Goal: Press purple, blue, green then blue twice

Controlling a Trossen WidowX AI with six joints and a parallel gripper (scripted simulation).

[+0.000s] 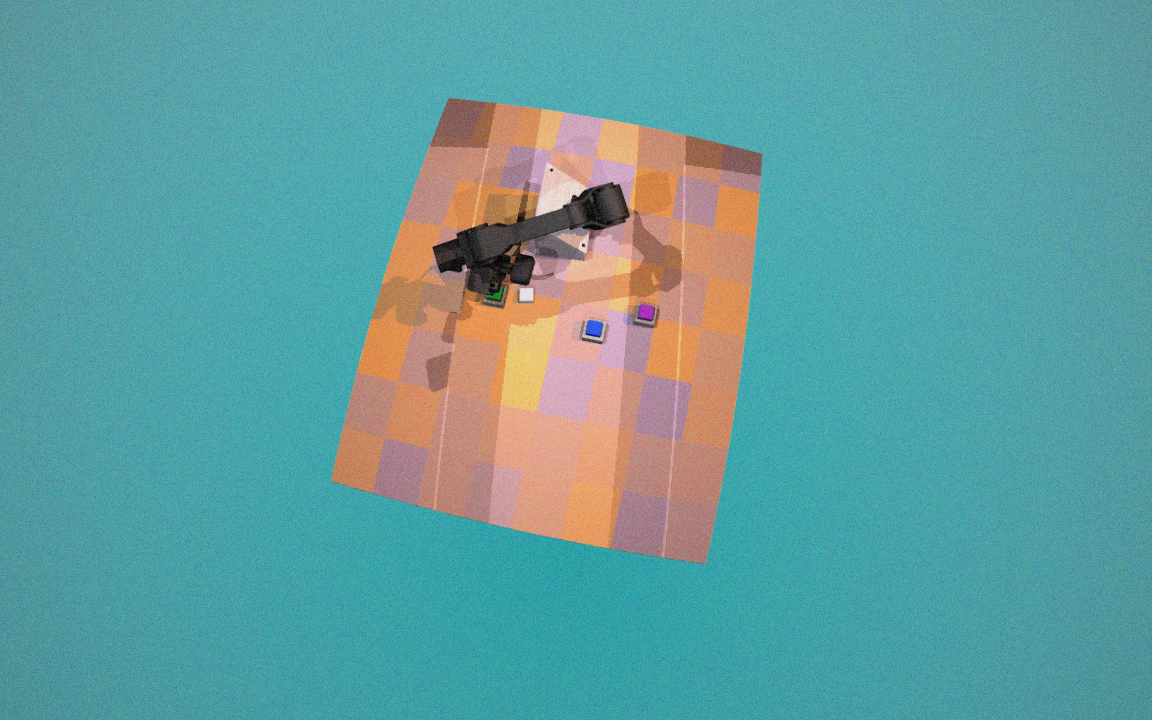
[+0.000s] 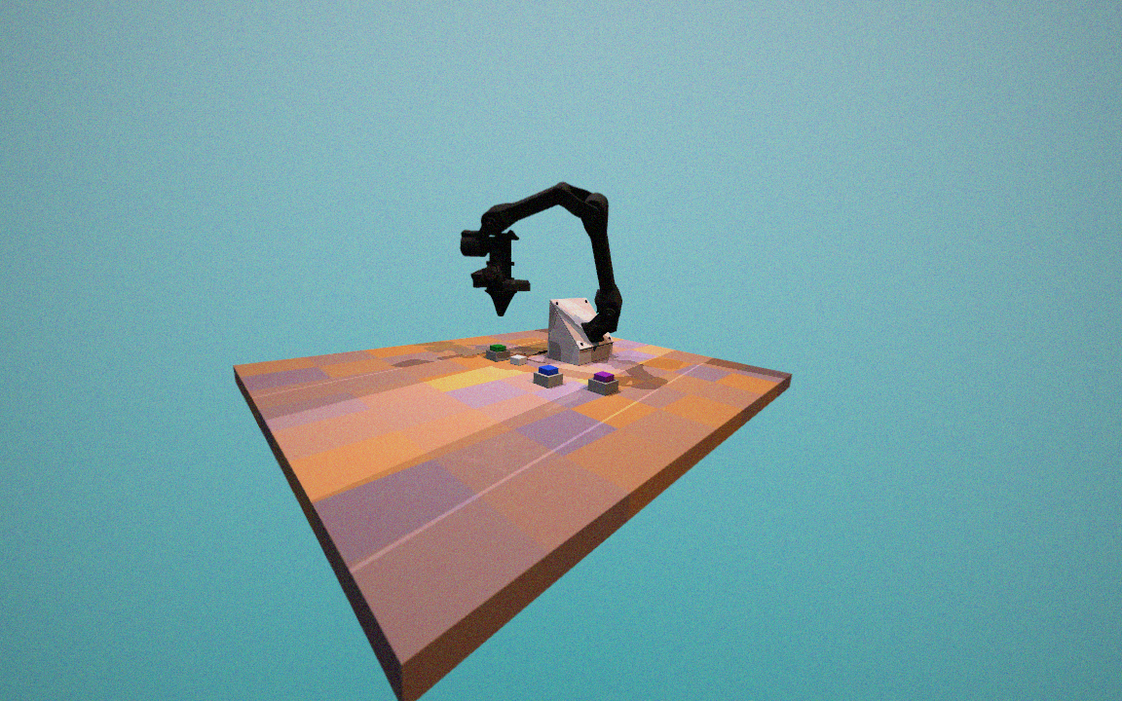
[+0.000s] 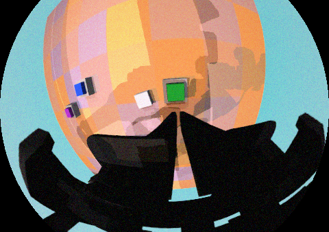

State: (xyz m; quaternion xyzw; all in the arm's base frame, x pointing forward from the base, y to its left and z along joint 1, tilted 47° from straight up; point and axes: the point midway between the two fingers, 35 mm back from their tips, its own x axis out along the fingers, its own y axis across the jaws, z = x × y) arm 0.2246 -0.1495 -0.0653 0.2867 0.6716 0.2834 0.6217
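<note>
Now: gripper tip 9 cm above the green button. From my gripper tip the other things lie so: blue button: 24 cm to the left, 9 cm below, 4 cm ahead; then small white block: 11 cm below, 7 cm to the left, 1 cm behind; then purple button: 35 cm to the left, 9 cm below, 2 cm behind.
</note>
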